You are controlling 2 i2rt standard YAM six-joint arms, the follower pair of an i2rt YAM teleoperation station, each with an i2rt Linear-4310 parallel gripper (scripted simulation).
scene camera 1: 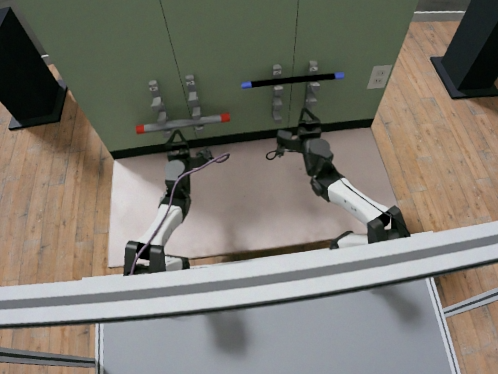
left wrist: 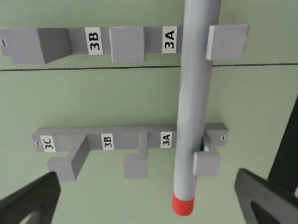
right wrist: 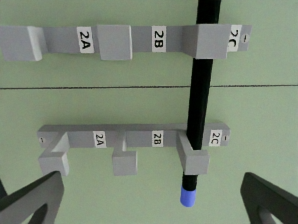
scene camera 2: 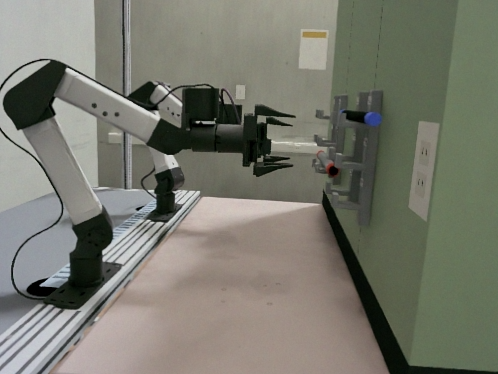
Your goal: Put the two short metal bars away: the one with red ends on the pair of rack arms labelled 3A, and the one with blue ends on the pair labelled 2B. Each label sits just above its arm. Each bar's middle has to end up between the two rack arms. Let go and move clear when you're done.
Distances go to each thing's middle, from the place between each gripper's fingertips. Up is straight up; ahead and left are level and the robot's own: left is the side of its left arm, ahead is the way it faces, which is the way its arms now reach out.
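I see the red-ended grey bar [scene camera 1: 225, 117] 400 mm to the left of my right hand, 120 mm ahead of it and 90 mm below it. The outlet plate [scene camera 2: 427, 131] is 310 mm to the right of my right hand, and it is 160 mm ahead of that hand.
Measured from my left hand, the outlet plate is 16 cm ahead, 72 cm to the right and 4 cm above. The red-ended grey bar is 5 cm below my left hand and 12 cm ahead of it.
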